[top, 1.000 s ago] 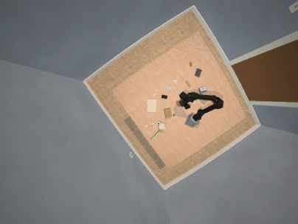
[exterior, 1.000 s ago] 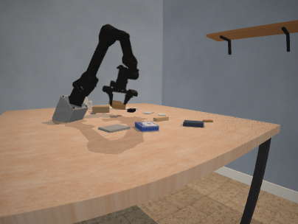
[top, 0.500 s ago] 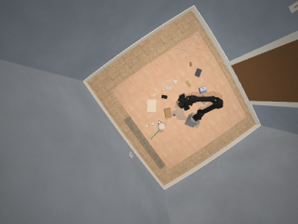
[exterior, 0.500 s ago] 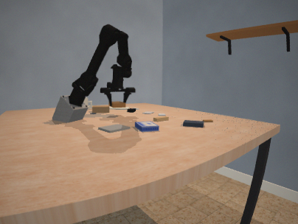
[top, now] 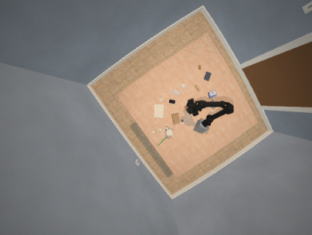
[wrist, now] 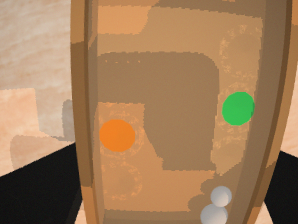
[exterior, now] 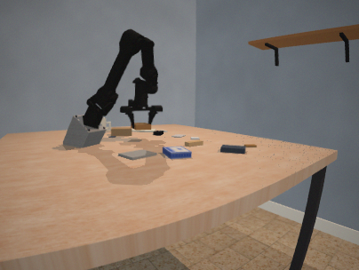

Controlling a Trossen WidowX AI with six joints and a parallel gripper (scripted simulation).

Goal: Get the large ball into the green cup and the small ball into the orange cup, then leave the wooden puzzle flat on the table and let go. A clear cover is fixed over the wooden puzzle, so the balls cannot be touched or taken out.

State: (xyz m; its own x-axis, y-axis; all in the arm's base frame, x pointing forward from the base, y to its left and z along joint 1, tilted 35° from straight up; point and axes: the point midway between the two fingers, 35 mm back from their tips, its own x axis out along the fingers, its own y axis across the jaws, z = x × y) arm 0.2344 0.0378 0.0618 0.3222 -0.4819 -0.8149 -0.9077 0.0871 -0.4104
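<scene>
The wooden puzzle lies 1 cm to the left of my hand and 3 cm below it. From my hand the other things lie so: dark blue block: 15 cm ahead, 40 cm to the right, 8 cm below; then grey plate: 16 cm behind, 25 cm to the right, 9 cm below; then cream sheet: 19 cm ahead, 31 cm to the left, 9 cm below.
</scene>
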